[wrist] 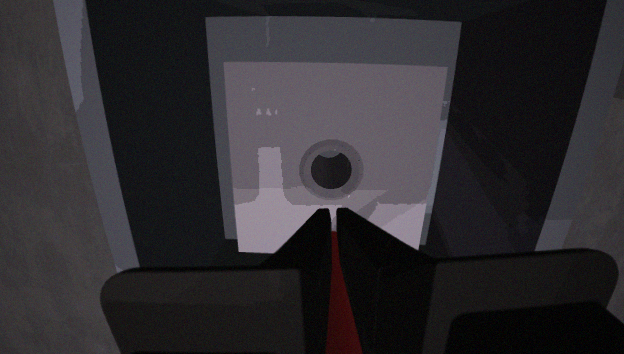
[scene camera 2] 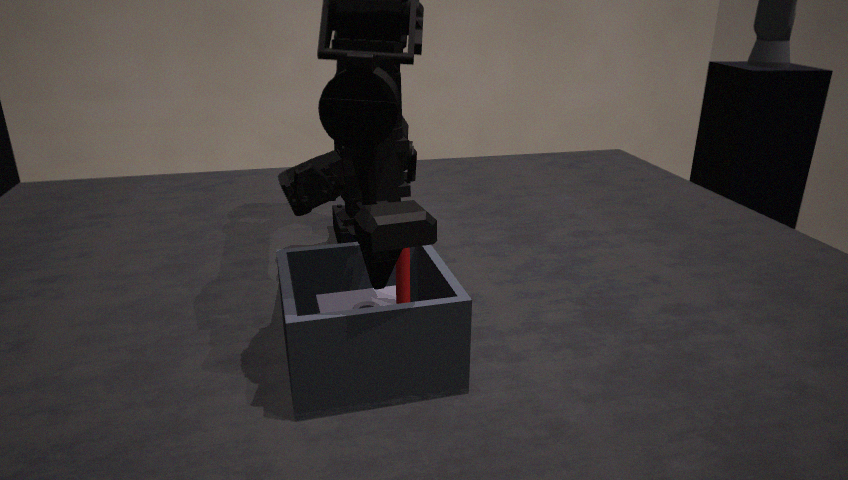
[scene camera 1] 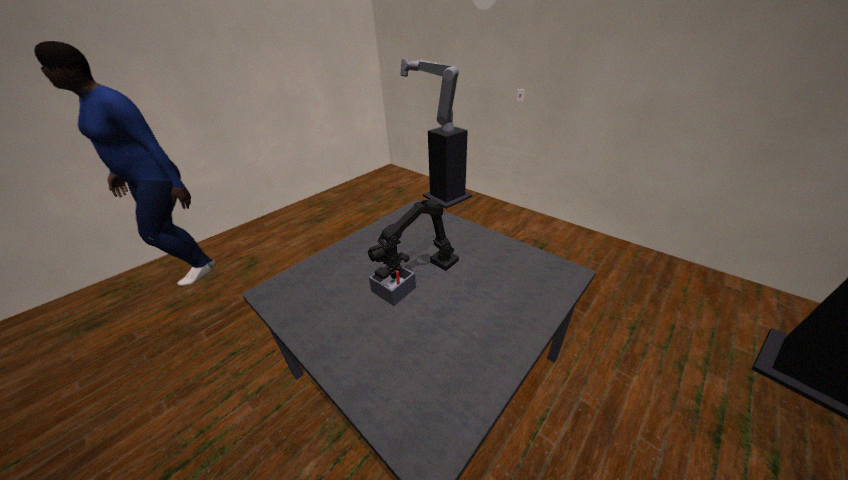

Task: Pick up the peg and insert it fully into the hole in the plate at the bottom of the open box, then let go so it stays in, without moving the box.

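Places are measured from the arm's base along level axes (x ahead, y right, z down), in metres.
Pixels of known places: gripper, fingertip midpoint: (wrist: 332, 219) (scene camera 2: 378, 287) (scene camera 1: 394, 278); arm's base at its link origin: (scene camera 1: 444, 258).
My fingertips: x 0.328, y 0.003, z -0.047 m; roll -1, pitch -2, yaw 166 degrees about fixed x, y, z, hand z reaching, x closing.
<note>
Ahead of a thing's pixels: the offset from my fingertips to its top centre. Level surfaces: height alone.
The red peg @(dx -0.008, dy -0.024, dz -0.058 m) (scene camera 1: 397, 277) (scene camera 2: 403, 276) (wrist: 340, 310) stands about upright inside the open grey box @(dx +0.003, dy +0.012, dz -0.017 m) (scene camera 1: 392, 294) (scene camera 2: 380, 356) (wrist: 97, 150). My gripper (scene camera 2: 380, 285) (wrist: 332, 219) is shut on the peg, with its fingertips below the box rim. The pale plate @(dx +0.003, dy +0.012, dz +0.020 m) (scene camera 2: 336, 301) (wrist: 280, 125) lies at the box bottom. Its round hole (wrist: 331, 172) shows open and dark ahead of the fingertips in the wrist view. In scene camera 2 the peg is to the right of the hole, and the near box wall hides its lower end.
The box walls stand around the fingers on all sides. The box stands on a grey table @(dz +0.081 m) (scene camera 1: 452, 356) (scene camera 2: 595, 356). A person in blue (scene camera 1: 124, 136) is at the left, beyond the table. Another arm (scene camera 1: 447, 95) stands on a black pedestal (scene camera 1: 447, 166) (scene camera 2: 758, 142) behind the table.
</note>
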